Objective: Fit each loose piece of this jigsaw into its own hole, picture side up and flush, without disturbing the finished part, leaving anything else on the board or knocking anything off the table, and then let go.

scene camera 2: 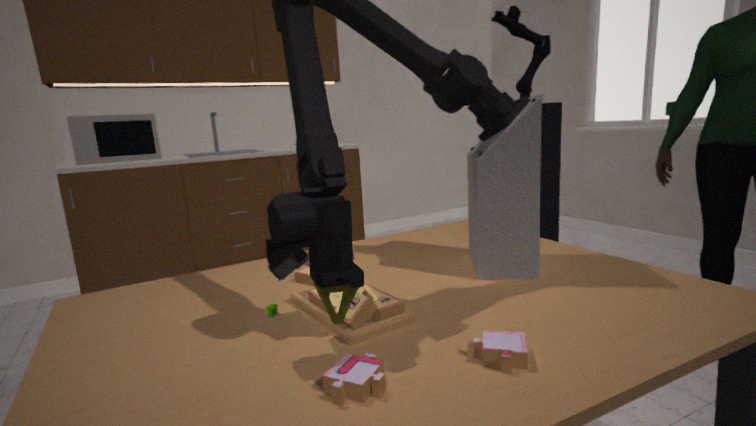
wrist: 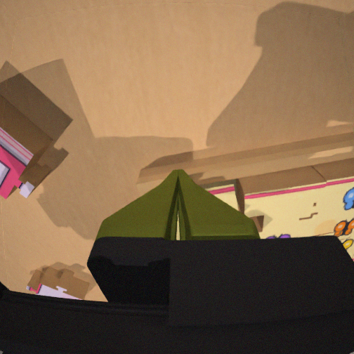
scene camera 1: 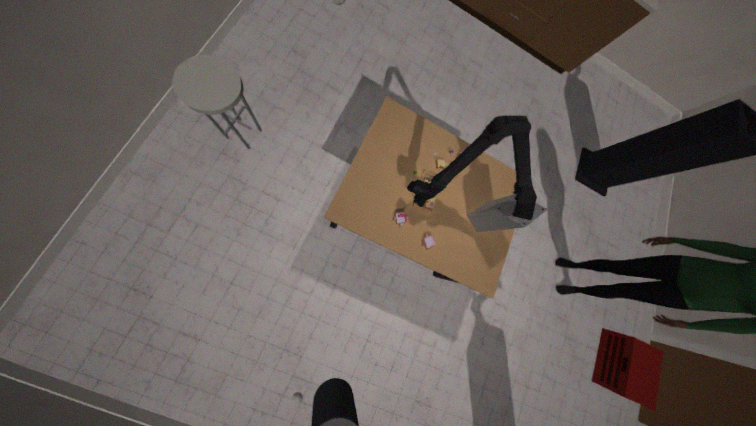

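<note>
My gripper (scene camera 2: 338,320) (wrist: 177,177) is shut and empty, its green fingertips low over the near corner of the wooden puzzle tray (scene camera 2: 378,329) (wrist: 280,156). A yellow corner piece with a pink butterfly (scene camera 2: 361,305) lies under and beside the fingers in the tray; it looks raised and slightly tilted. Yellow pieces with butterflies (wrist: 325,200) lie beyond it. A white piece with a pink bar (scene camera 1: 401,217) (scene camera 2: 362,371) (wrist: 11,177) lies picture up on the table. A pale pink-edged piece (scene camera 1: 429,241) (scene camera 2: 504,341) (wrist: 60,290) lies farther right, partly hidden in the wrist view.
A yellow piece (scene camera 1: 440,164) (scene camera 2: 303,274) lies behind the tray, partly hidden by the arm in scene camera 2. A small green object (scene camera 1: 415,172) (scene camera 2: 271,309) lies left of the tray. The grey arm stand (scene camera 1: 484,216) (scene camera 2: 502,211) rises from the wooden table (scene camera 1: 365,153) (scene camera 2: 597,306).
</note>
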